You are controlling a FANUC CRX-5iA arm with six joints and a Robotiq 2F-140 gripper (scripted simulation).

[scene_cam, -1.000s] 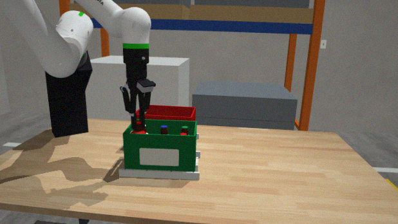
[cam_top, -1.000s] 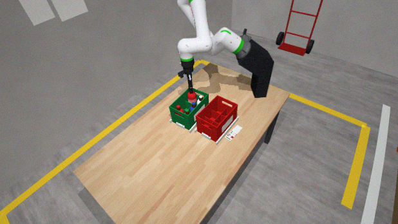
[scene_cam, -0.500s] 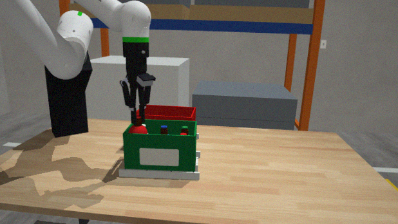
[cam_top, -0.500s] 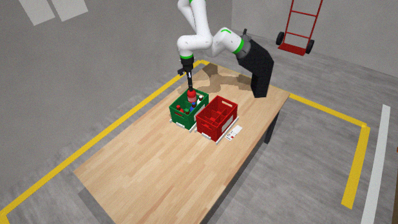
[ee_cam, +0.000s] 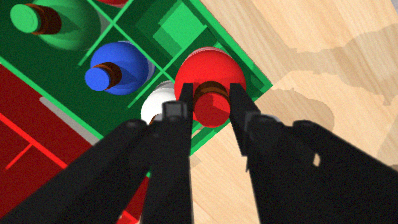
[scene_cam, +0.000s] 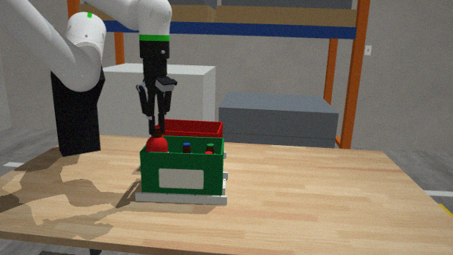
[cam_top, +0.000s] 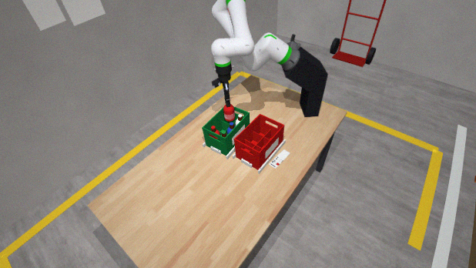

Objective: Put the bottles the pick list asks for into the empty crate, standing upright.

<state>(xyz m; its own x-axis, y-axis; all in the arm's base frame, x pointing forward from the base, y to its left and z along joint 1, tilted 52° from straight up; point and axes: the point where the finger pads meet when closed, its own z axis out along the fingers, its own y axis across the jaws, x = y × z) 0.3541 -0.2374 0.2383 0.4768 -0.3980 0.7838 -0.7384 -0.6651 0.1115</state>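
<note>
Now: hand 8 cm above the red-capped bottle. The rest, counted from my hand: green crate 10 cm ahead, 2 cm to the left, 17 cm below; blue-label bottle 10 cm ahead, 7 cm to the left, 17 cm below; white-capped bottle 2 cm ahead, 9 cm to the left, 17 cm below.
</note>
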